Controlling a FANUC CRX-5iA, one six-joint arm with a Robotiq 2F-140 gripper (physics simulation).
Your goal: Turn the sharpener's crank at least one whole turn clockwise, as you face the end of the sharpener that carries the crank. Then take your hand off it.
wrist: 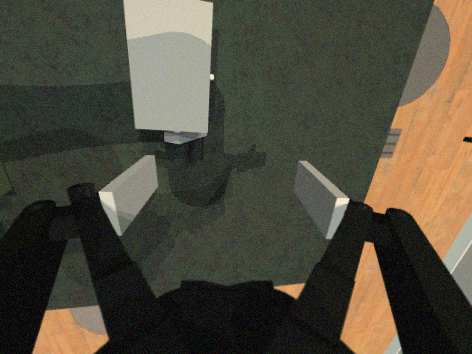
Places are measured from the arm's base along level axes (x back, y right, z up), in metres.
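Pixels of known places: gripper, fingertip midpoint: [227, 173].
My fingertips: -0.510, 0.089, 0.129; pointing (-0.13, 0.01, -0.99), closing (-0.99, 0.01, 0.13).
Observation:
Ahead of a thing's pixels: the offset from my fingertips to its middle, as dx, dy, dz. "pt": to the spot under its first point. Level surfaces: height alone.
The sharpener {pt +0.051, -0.077, -0.053} [170, 80] is a pale grey box in the upper left middle of the wrist view, seen from above with its near end facing my gripper. A small light grey piece {pt +0.043, -0.012, -0.095} [185, 137] sticks out under that near end, with dark parts below it. I cannot tell which of these parts is the crank. A small white dot {pt +0.004, -0.088, -0.171} [212, 77] shows at the box's right side. My gripper [227, 173] is wide open, with nothing between its pale finger pads. Its pads stand apart from the box, below its near end in the view.
The dark green table top {dz -0.181} [320, 65] bears the sharpener and several shadows. Its edge runs down the right side, with wooden floor [430, 165] beyond. A grey round shape [430, 60] and a slatted grey piece [391, 144] show past that edge. An olive item [4, 181] shows at the left border.

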